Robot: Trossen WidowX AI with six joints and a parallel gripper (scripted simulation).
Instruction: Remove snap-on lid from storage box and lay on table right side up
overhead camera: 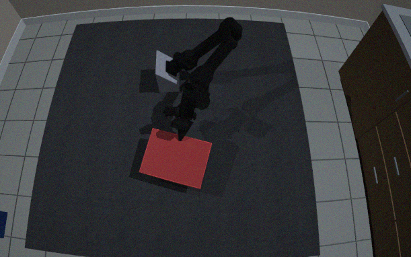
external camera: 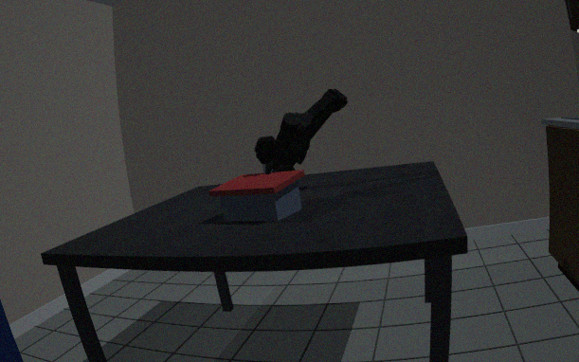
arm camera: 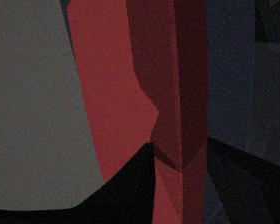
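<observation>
My gripper tip is now 7 cm short of the lid and 2 cm to the left of it. Round my gripper tip: storage box 7 cm ahead, 6 cm below, 2 cm to the right.
</observation>
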